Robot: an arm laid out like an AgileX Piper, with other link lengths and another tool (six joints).
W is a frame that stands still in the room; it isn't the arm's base.
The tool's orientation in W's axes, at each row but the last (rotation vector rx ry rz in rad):
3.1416 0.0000 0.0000
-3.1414 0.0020 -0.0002
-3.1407 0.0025 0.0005
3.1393 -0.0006 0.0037
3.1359 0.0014 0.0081
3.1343 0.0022 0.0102
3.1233 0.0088 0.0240
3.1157 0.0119 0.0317
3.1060 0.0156 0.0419
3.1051 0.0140 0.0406
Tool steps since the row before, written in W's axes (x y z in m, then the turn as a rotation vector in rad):
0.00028 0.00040 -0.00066 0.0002 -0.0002 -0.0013
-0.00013 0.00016 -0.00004 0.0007 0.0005 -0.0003
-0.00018 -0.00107 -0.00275 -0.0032 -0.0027 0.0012
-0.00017 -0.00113 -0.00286 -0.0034 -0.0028 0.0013
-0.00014 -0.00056 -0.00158 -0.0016 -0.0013 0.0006
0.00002 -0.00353 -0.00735 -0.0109 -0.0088 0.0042
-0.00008 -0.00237 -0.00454 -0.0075 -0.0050 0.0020
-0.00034 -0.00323 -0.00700 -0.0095 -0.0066 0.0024
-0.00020 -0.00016 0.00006 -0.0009 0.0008 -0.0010
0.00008 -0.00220 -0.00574 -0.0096 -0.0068 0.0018
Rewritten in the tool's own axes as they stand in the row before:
0.00028 -0.00040 0.00066 0.0002 0.0002 0.0013
-0.00013 -0.00016 0.00004 0.0007 -0.0005 0.0003
-0.00018 0.00107 0.00275 -0.0032 0.0027 -0.0012
-0.00018 0.00112 0.00286 -0.0034 0.0028 -0.0013
-0.00015 0.00055 0.00158 -0.0016 0.0013 -0.0006
-0.00003 0.00348 0.00738 -0.0109 0.0088 -0.0042
-0.00016 0.00229 0.00458 -0.0075 0.0050 -0.0020
-0.00051 0.00305 0.00707 -0.0095 0.0066 -0.0024
-0.00020 0.00016 -0.00006 -0.0009 -0.0008 0.0009
-0.00009 0.00199 0.00582 -0.0096 0.0068 -0.0018

